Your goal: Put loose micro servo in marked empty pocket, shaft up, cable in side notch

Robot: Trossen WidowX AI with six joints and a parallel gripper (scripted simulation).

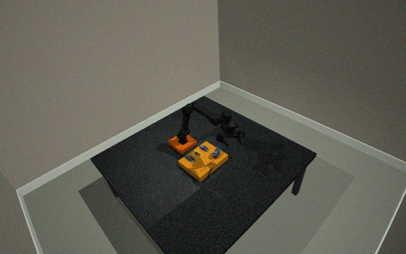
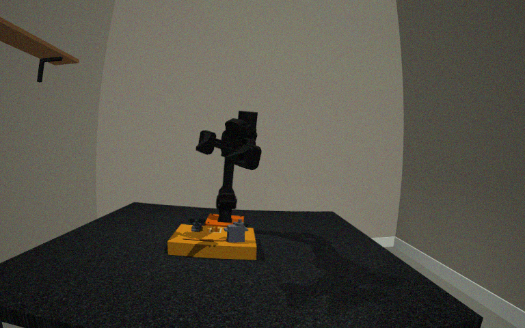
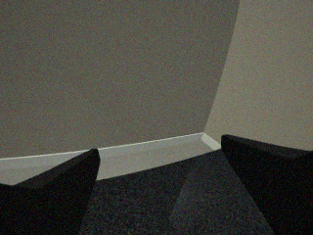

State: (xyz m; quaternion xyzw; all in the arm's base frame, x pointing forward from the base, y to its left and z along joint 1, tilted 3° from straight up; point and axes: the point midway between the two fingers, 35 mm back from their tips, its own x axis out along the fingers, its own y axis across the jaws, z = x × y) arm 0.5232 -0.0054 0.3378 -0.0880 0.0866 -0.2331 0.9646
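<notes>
Now: the orange robot deck 32 cm below my gripper tip, 26 cm behind it and 1 cm to the right of it.
</notes>
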